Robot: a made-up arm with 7 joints. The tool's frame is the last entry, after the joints.
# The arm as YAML. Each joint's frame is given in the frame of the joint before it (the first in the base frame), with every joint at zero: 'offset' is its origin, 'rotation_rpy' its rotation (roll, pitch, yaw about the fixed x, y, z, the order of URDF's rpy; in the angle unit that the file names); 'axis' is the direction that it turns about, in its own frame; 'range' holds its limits. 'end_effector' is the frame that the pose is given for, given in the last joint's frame.
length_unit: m
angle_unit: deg
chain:
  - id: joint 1
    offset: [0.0, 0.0, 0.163]
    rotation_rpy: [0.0, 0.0, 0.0]
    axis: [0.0, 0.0, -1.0]
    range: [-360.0, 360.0]
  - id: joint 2
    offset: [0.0, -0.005, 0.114]
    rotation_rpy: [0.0, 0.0, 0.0]
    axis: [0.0, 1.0, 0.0]
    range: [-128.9, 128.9]
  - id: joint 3
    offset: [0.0, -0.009, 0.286]
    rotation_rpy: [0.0, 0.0, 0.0]
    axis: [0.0, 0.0, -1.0]
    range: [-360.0, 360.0]
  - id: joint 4
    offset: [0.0, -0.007, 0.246]
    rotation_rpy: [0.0, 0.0, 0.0]
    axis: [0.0, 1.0, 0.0]
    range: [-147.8, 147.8]
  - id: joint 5
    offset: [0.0, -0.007, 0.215]
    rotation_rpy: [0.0, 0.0, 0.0]
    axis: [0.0, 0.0, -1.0]
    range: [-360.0, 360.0]
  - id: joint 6
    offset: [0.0, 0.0, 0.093]
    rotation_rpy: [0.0, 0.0, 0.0]
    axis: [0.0, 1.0, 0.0]
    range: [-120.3, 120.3]
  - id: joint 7
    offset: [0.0, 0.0, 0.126]
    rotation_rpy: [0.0, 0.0, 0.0]
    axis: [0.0, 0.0, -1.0]
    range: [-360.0, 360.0]
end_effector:
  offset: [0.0, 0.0, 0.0]
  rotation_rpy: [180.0, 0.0, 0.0]
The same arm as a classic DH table. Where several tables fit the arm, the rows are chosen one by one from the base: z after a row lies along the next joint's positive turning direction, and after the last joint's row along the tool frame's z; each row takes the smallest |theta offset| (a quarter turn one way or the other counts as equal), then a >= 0, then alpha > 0; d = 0 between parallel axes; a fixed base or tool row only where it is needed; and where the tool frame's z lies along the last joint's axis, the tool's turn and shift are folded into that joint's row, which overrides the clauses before.
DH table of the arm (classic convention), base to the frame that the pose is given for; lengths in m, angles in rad. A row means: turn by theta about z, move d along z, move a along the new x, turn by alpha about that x. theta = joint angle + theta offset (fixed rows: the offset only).
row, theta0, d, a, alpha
base (fixed), 0, 0, 0, 3.1416
joint 1, 0, -0.277, 0, 1.5708
joint 2, 0, -0.014, 0, -1.5708
joint 3, 0, -0.532, 0, 1.5708
joint 4, 0, -0.014, 0, -1.5708
joint 5, 0, -0.308, 0, 1.5708
joint 6, 0, 0, 0, -1.5708
joint 7, 0, -0.126, 0, 0
Joint limits (rad, base to tool): -6.2832..6.2832 -2.2497..2.2497 -6.2832..6.2832 -2.5796..2.5796 -6.2832..6.2832 -2.0996..2.0996 -6.2832..6.2832

